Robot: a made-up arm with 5 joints. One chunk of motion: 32 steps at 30 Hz.
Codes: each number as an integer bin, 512 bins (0 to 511) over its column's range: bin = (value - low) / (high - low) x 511, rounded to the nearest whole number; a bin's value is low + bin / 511 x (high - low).
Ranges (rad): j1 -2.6..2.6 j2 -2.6..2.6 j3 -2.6..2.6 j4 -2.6..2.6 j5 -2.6..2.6
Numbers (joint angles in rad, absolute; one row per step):
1: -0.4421 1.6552 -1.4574 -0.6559 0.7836
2: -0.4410 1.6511 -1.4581 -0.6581 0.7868
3: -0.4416 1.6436 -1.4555 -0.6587 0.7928
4: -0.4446 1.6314 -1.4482 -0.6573 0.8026
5: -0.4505 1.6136 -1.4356 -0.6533 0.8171
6: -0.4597 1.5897 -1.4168 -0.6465 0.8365
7: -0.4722 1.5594 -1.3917 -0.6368 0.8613
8: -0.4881 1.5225 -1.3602 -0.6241 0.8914
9: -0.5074 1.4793 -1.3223 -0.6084 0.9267
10: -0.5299 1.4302 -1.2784 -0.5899 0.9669
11: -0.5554 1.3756 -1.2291 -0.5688 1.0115
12: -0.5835 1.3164 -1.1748 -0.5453 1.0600
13: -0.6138 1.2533 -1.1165 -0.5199 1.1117
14: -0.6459 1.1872 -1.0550 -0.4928 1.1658
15: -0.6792 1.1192 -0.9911 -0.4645 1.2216
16: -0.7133 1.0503 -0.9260 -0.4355 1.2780
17: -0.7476 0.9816 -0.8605 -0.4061 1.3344
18: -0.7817 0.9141 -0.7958 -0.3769 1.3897
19: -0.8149 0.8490 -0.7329 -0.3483 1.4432
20: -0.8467 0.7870 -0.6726 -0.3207 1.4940
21: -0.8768 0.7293 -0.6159 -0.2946 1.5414
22: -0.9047 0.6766 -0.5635 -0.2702 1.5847
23: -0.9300 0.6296 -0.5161 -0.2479 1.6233
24: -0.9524 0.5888 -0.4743 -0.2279 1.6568
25: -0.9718 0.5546 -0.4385 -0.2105 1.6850
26: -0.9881 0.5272 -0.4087 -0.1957 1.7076
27: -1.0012 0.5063 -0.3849 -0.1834 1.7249
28: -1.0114 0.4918 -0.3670 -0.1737 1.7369
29: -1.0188 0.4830 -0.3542 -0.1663 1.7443
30: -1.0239 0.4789 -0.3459 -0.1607 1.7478
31: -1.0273 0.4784 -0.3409 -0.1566 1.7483
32: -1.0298 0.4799 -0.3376 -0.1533 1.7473
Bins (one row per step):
1: 212 418 112 191 333
2: 212 418 112 191 333
3: 212 417 112 191 333
4: 212 416 113 191 334
5: 211 414 114 191 336
6: 210 412 116 192 338
7: 209 409 119 193 340
8: 208 405 122 194 343
9: 206 401 126 196 347
10: 203 396 130 198 351
11: 201 391 135 200 355
12: 198 385 140 202 360
13: 195 379 146 204 365
14: 192 372 152 207 370
15: 189 365 158 210 376
16: 185 359 165 213 381
17: 182 352 171 216 387
18: 179 345 177 218 392
19: 175 339 183 221 397
20: 172 333 189 224 402
21: 169 327 195 227 407
22: 167 322 200 229 411
23: 164 317 205 231 415
24: 162 313 209 233 418
25: 160 310 212 235 421
26: 158 307 215 236 423
27: 157 305 218 237 425
28: 156 304 219 238 426
29: 155 303 221 239 427
30: 155 303 222 240 427
31: 155 303 222 240 427
32: 154 303 222 240 427

